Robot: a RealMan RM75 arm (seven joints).
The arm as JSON. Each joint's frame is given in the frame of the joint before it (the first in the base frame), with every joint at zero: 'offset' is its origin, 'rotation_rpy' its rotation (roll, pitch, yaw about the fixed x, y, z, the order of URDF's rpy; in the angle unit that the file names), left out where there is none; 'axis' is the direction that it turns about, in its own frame. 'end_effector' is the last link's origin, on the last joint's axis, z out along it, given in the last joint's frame.
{
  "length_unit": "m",
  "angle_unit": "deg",
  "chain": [
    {
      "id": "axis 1",
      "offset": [
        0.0,
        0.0,
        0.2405
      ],
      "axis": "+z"
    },
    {
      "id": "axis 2",
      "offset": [
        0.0,
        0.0,
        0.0
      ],
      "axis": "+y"
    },
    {
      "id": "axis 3",
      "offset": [
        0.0,
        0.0,
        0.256
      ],
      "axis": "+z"
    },
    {
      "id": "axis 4",
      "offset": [
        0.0,
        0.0,
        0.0
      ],
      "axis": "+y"
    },
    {
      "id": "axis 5",
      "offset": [
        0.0,
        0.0,
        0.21
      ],
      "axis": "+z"
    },
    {
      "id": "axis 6",
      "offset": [
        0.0,
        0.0,
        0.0
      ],
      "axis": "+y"
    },
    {
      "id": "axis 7",
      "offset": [
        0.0,
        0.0,
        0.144
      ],
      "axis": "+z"
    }
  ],
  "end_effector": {
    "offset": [
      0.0,
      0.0,
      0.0
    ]
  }
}
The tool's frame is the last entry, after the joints.
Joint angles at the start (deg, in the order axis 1, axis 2, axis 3, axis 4, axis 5, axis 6, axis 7):
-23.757, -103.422, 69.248, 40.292, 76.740, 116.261, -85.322
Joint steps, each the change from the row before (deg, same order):
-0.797, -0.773, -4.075, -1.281, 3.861, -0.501, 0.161
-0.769, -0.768, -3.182, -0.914, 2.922, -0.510, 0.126
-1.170, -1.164, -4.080, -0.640, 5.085, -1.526, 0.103
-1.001, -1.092, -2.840, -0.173, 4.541, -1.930, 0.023
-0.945, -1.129, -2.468, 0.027, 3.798, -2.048, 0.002
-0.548, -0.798, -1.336, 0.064, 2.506, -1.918, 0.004
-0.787, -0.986, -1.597, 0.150, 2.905, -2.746, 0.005
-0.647, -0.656, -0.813, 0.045, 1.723, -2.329, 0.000
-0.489, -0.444, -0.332, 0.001, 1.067, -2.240, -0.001
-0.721, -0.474, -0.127, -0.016, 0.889, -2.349, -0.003
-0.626, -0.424, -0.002, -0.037, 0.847, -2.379, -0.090
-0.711, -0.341, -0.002, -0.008, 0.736, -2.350, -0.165
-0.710, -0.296, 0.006, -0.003, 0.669, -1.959, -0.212
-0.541, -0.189, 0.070, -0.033, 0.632, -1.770, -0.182
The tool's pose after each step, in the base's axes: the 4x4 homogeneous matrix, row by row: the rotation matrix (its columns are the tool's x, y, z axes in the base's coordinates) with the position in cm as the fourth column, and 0 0 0 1 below. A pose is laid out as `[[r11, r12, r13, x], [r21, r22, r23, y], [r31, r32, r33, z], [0, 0, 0, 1]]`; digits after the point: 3 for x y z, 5 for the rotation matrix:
[[0.72110, 0.17954, 0.66916, -23.579], [0.28857, -0.95591, -0.05449, 27.580], [0.62988, 0.23239, -0.74111, 8.480], [0, 0, 0, 1]]
[[0.71921, 0.20197, 0.66479, -23.742], [0.29274, -0.95583, -0.02632, 28.040], [0.63011, 0.21354, -0.74657, 8.301], [0, 0, 0, 1]]
[[0.73079, 0.23725, 0.64005, -23.986], [0.30138, -0.95346, 0.00931, 28.773], [0.61247, 0.18609, -0.76828, 7.763], [0, 0, 0, 1]]
[[0.74688, 0.26880, 0.60820, -24.188], [0.31194, -0.94940, 0.03652, 29.429], [0.58724, 0.16245, -0.79294, 7.064], [0, 0, 0, 1]]
[[0.75896, 0.29541, 0.58027, -24.275], [0.31895, -0.94559, 0.06421, 30.097], [0.56767, 0.13634, -0.81189, 6.380], [0, 0, 0, 1]]
[[0.76822, 0.31742, 0.55595, -24.408], [0.32590, -0.94138, 0.08716, 30.581], [0.55103, 0.11423, -0.82663, 5.812], [0, 0, 0, 1]]
[[0.77953, 0.34343, 0.52382, -24.524], [0.33134, -0.93579, 0.12044, 31.314], [0.53155, 0.07967, -0.84327, 5.136], [0, 0, 0, 1]]
[[0.78749, 0.36099, 0.49955, -24.560], [0.33381, -0.93116, 0.14668, 31.939], [0.51811, 0.05125, -0.85378, 4.639], [0, 0, 0, 1]]
[[0.79401, 0.37585, 0.47779, -24.611], [0.33528, -0.92637, 0.17155, 32.507], [0.50709, 0.02398, -0.86156, 4.250], [0, 0, 0, 1]]
[[0.80159, 0.38556, 0.45695, -24.498], [0.33322, -0.92268, 0.19399, 33.177], [0.49641, -0.00323, -0.86808, 3.820], [0, 0, 0, 1]]
[[0.80869, 0.39661, 0.43443, -24.448], [0.33373, -0.91750, 0.21638, 33.802], [0.48440, -0.03000, -0.87433, 3.407], [0, 0, 0, 1]]
[[0.81567, 0.40560, 0.41252, -24.341], [0.33260, -0.91221, 0.23926, 34.483], [0.47335, -0.05796, -0.87897, 3.087], [0, 0, 0, 1]]
[[0.82189, 0.41140, 0.39401, -24.185], [0.33124, -0.90787, 0.25700, 35.087], [0.46344, -0.08072, -0.88244, 2.817], [0, 0, 0, 1]]
[[0.82778, 0.41722, 0.37511, -24.134], [0.33136, -0.90308, 0.27322, 35.588], [0.45274, -0.10187, -0.88580, 2.610], [0, 0, 0, 1]]

